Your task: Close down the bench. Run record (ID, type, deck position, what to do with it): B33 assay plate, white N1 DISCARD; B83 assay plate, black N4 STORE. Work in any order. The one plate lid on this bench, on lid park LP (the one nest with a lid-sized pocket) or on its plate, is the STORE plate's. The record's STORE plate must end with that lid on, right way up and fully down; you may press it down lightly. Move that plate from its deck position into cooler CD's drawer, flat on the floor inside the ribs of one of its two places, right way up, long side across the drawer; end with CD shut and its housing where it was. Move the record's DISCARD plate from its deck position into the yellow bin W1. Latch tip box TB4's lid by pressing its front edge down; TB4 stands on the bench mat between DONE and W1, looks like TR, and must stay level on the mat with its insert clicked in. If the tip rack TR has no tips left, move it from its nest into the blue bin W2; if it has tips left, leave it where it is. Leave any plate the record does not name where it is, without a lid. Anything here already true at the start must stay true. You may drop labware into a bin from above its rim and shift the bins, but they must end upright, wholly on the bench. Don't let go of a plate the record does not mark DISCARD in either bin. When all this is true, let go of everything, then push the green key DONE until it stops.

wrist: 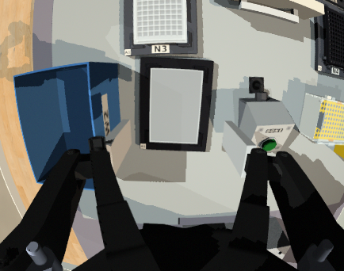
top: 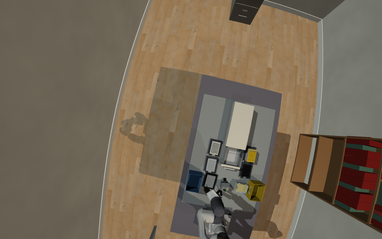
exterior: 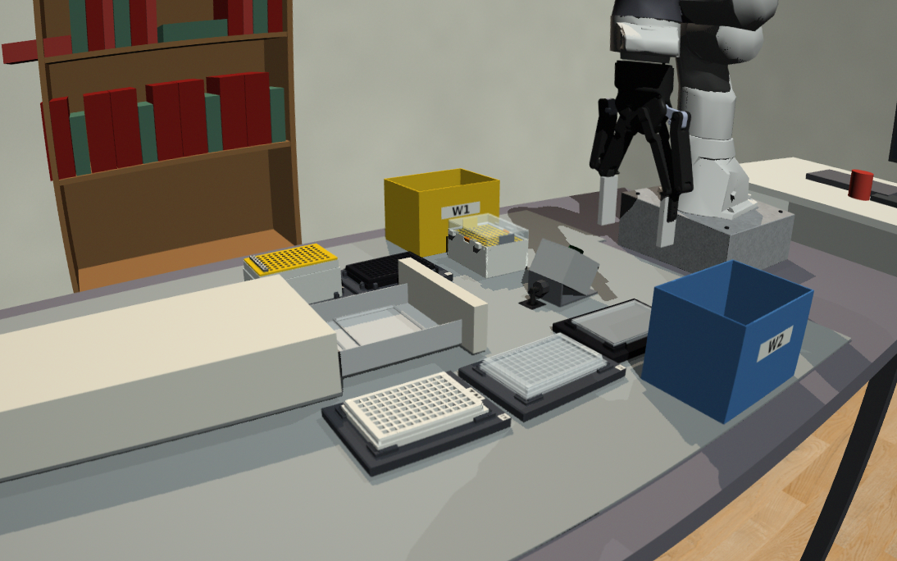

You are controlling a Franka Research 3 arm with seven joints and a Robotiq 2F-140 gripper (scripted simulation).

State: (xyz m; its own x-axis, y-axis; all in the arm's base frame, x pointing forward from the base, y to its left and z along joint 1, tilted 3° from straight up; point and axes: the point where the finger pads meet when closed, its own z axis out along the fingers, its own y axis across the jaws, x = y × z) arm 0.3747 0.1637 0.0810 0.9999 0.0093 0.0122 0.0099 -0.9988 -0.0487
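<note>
Right now my hand is 15 cm above the clear plate lid. The rest, counted from my hand: blue bin W2 (17 cm to the left, 13 cm below, 1 cm behind); clear plate (17 cm ahead, 15 cm below, 3 cm to the left); black lid park (16 cm below).
</note>
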